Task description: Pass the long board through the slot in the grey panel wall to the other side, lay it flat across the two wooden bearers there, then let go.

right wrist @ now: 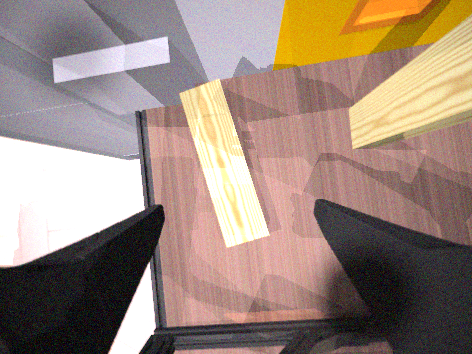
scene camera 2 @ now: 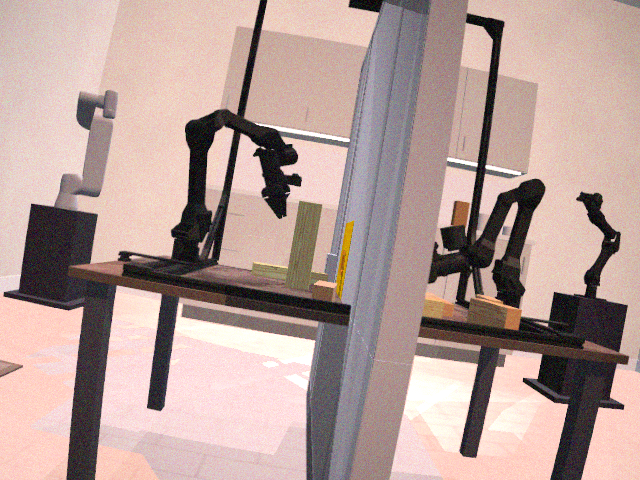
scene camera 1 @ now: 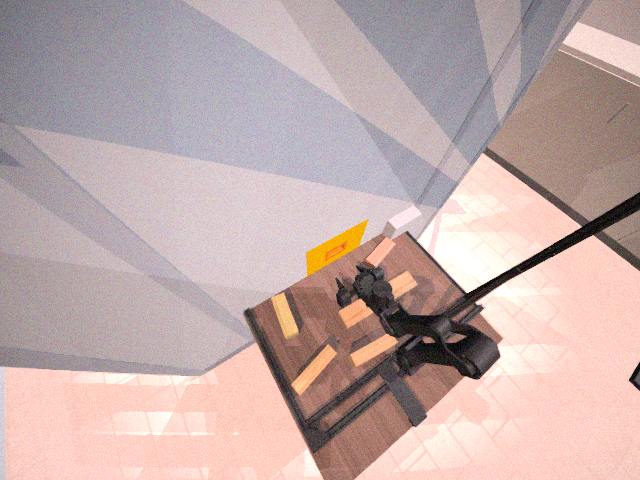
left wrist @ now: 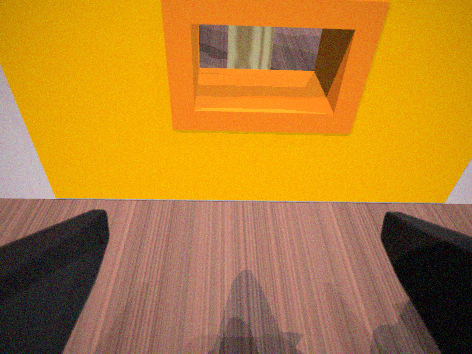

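Pixels of known places: left gripper, fingertip midpoint: (scene camera 1: 346, 272) (left wrist: 248, 224); right gripper, fingertip midpoint: (right wrist: 240, 208) (scene camera 2: 282, 217); left arm's base, origin of the base link: (scene camera 1: 405, 360); right arm's base, origin of the base link: (scene camera 2: 183, 261).
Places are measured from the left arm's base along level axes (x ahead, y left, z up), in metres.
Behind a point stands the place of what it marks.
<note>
A long pale board (right wrist: 225, 165) {x 0.631, y -0.229, z 0.019 m} (scene camera 2: 266, 269) {x 0.697, y -0.186, z 0.005 m} lies flat on the table on the right arm's side of the grey wall (scene camera 1: 206, 206) {x 0.433, y 0.305, z 0.536 m} (scene camera 2: 392, 206) {x 0.482, y 0.690, z 0.183 m}. Another board (right wrist: 415, 100) {x 0.602, y -0.033, z 0.094 m} (scene camera 2: 303, 242) {x 0.599, y 0.006, z 0.107 m} (left wrist: 250, 47) {x 0.565, y -0.013, z 0.033 m} stands upright near the wall; in the left wrist view it shows through the slot's orange frame (left wrist: 270, 125) {x 0.430, y -0.015, z 0.041 m}. My right gripper (right wrist: 240, 208) {x 0.675, y -0.202, z 0.170 m} (scene camera 2: 279, 212) {x 0.675, y -0.202, z 0.170 m} is open and empty, above the table and apart from the flat board. My left gripper (left wrist: 248, 224) {x 0.345, y 0.002, z 0.058 m} (scene camera 1: 348, 273) {x 0.345, y 0.002, z 0.058 m} is open and empty across the wall, facing the slot. Which wooden pieces there are the bearers I cannot tell.
A yellow plate (scene camera 1: 315, 258) {x 0.433, y 0.079, z 0.099 m} surrounds the slot. Wooden pieces (scene camera 1: 284, 315) {x 0.334, y 0.265, z 0.031 m} (scene camera 1: 313, 369) {x 0.141, y 0.268, z 0.044 m} (scene camera 1: 373, 350) {x 0.084, y 0.080, z 0.044 m} (scene camera 1: 379, 251) {x 0.353, y -0.173, z 0.031 m} lie around the left arm; others (scene camera 1: 356, 312) {x 0.212, y 0.045, z 0.014 m} (scene camera 1: 405, 283) {x 0.199, y -0.179, z 0.014 m} are partly hidden by it. A small block (scene camera 2: 324, 290) {x 0.536, y 0.303, z 0.016 m} sits by the wall on the right arm's side.
</note>
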